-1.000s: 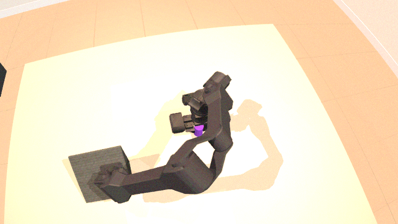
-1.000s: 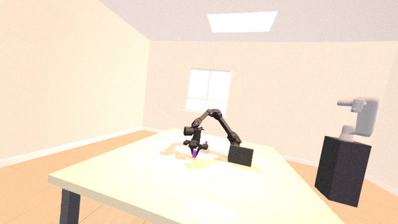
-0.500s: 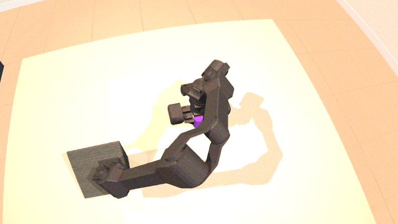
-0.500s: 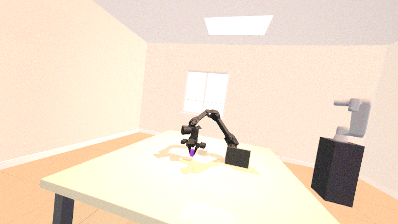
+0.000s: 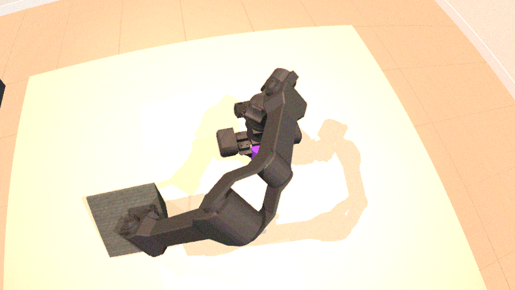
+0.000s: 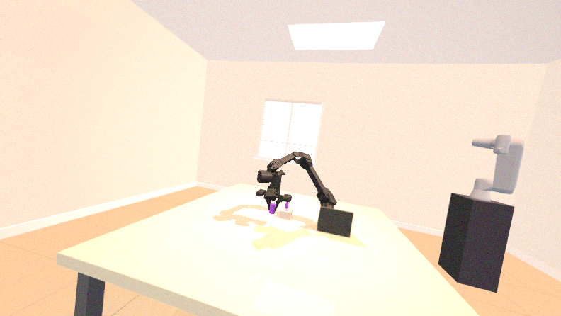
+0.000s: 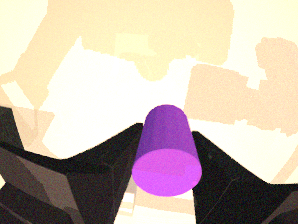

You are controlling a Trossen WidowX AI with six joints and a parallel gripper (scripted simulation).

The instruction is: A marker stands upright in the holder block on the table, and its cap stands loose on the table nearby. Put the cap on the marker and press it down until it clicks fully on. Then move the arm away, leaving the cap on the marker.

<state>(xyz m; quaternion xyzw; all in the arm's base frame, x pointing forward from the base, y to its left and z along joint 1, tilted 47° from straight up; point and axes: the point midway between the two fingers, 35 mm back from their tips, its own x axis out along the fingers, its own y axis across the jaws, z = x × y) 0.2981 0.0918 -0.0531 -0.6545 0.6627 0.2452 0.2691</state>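
My gripper tip is now 60 mm past the holder block, 150 mm to the left of it and 50 mm above it. From my gripper tip the other things lie so: marker cap (10 mm above).
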